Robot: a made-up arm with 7 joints.
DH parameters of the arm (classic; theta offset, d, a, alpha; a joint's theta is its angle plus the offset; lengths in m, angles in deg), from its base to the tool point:
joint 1: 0 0.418 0 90
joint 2: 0 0.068 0 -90
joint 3: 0 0.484 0.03 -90
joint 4: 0 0.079 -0.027 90
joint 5: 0 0.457 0 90
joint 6: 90 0.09 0.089 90
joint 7: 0 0.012 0 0
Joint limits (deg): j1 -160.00..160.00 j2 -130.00..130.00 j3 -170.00..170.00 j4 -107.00..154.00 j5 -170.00..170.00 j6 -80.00..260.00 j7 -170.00..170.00
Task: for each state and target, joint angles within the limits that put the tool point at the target. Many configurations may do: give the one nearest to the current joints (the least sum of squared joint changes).
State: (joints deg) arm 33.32 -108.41 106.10 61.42 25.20 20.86 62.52
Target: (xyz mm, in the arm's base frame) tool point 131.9 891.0 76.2
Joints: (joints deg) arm 63.07 -115.72 102.05 38.71 20.70 20.93 62.52
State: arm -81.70 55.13 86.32 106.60 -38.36 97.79 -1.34
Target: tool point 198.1 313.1 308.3
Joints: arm -71.72 66.50 108.14 149.00 -43.00 97.90 -1.34
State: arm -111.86 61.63 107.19 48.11 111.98 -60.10 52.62
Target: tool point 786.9 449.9 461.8
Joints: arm -132.68 68.25 104.14 44.98 113.04 -55.14 52.62
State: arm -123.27 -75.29 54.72 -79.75 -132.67 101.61 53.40
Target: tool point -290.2 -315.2 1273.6
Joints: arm -114.84 -44.11 52.29 -30.66 -142.16 75.12 53.40
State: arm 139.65 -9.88 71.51 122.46 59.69 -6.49 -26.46
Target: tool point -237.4 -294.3 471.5
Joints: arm 160.00 -30.55 72.19 126.76 63.28 -4.70 -26.46
